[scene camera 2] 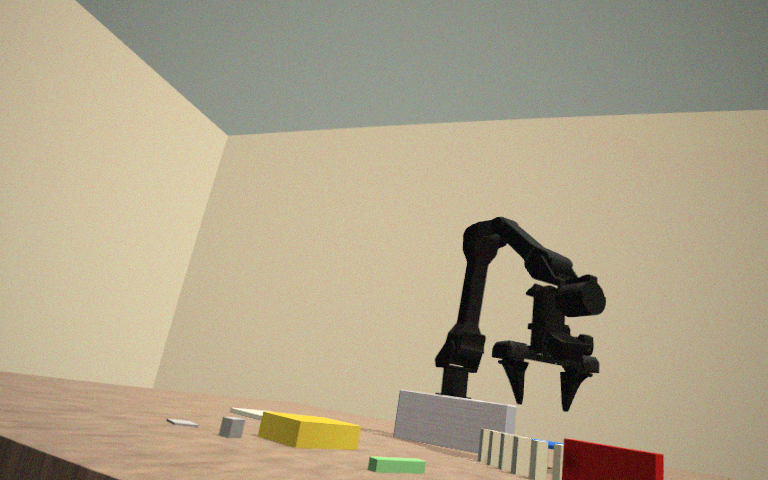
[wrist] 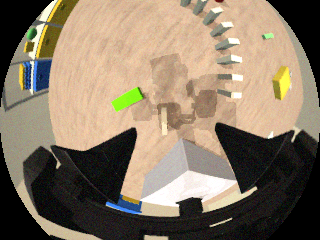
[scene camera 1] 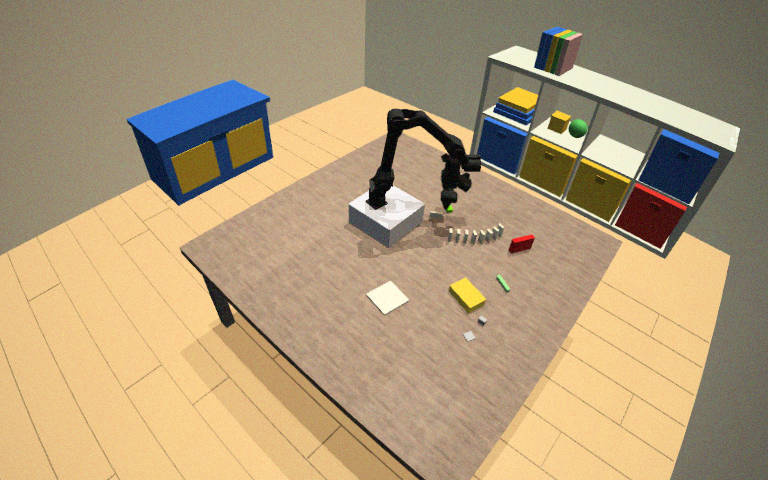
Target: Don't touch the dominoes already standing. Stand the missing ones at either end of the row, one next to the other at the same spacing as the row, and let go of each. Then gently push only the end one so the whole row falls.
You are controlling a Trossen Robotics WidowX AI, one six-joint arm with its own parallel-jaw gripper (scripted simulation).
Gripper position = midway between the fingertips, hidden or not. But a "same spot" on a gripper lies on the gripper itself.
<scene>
My gripper shows in scene camera 2, in the wrist view and in scene camera 1 [445, 202]. The same spot on my gripper: [scene camera 2: 571, 379] is [wrist: 103, 166].
</scene>
